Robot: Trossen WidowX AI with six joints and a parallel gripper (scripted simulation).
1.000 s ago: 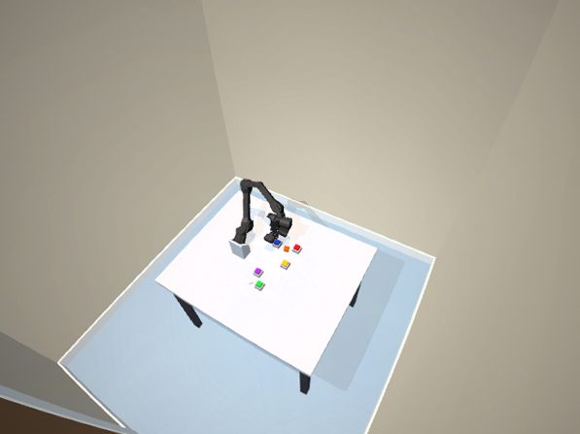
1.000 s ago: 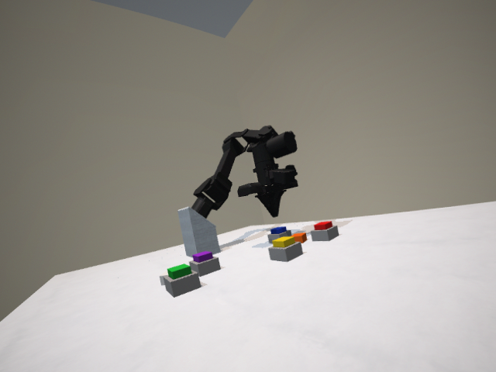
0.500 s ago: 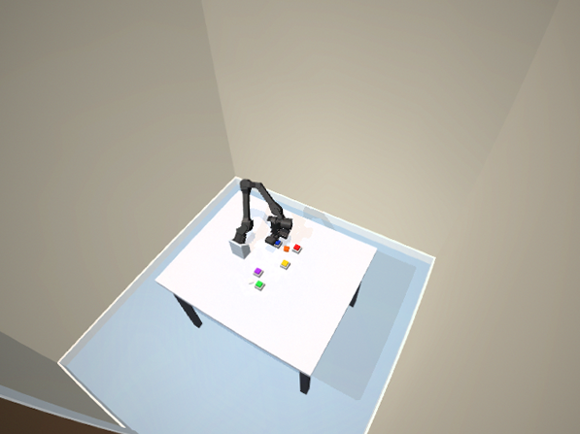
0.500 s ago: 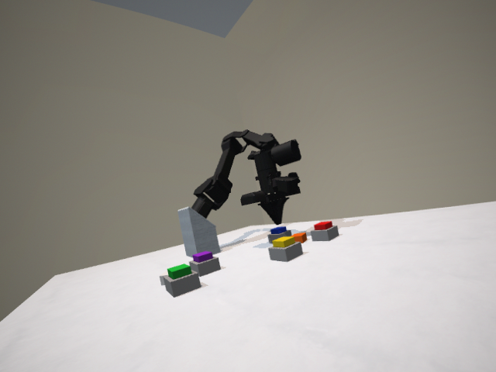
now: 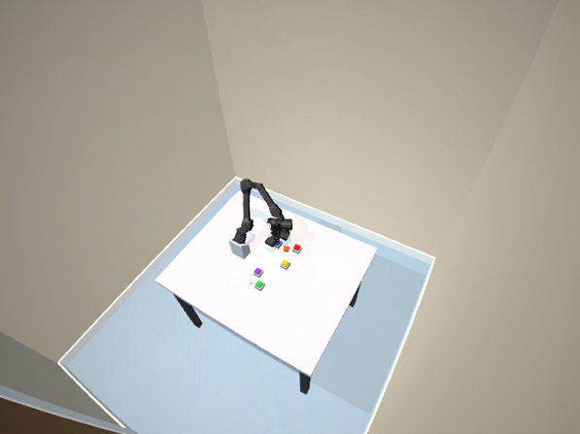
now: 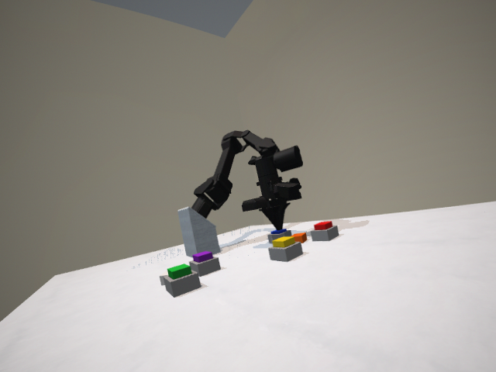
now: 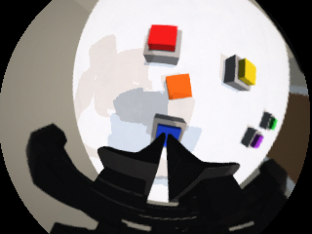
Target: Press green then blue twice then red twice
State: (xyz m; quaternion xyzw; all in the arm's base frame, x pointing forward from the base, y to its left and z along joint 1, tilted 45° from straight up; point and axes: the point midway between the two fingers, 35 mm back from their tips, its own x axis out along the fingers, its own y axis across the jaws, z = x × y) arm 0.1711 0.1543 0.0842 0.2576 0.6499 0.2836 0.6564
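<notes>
Now: gripper tip 10 mm above the blue button. From my gripper tip the other things lie so: red button: 130 mm ahead, 30 mm to the left; then orange block: 70 mm ahead, 20 mm below; then yellow button: 130 mm ahead, 110 mm to the right.
</notes>
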